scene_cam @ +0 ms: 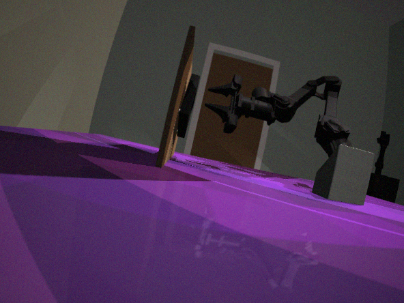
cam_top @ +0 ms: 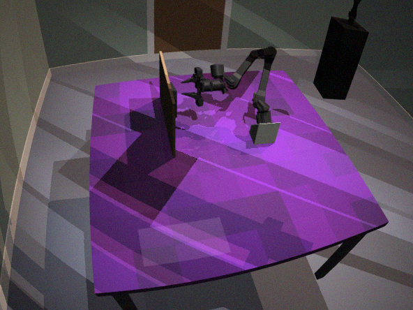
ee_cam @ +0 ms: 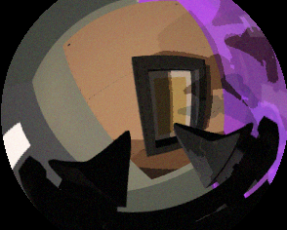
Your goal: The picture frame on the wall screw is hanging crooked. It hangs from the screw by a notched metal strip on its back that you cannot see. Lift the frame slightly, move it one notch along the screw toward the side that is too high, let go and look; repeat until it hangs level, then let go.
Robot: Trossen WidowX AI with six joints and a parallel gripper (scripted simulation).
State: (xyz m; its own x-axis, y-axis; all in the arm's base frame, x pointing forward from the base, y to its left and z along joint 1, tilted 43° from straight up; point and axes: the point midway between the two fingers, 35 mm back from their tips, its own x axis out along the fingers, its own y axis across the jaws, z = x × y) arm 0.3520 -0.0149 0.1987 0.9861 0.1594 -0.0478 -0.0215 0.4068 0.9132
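My gripper tip is now 50 mm short of the dark picture frame, 50 mm above it and 20 mm to the right of it. Also, from my gripper tip: wooden wall panel 70 mm ahead, 60 mm below, 10 mm to the left.
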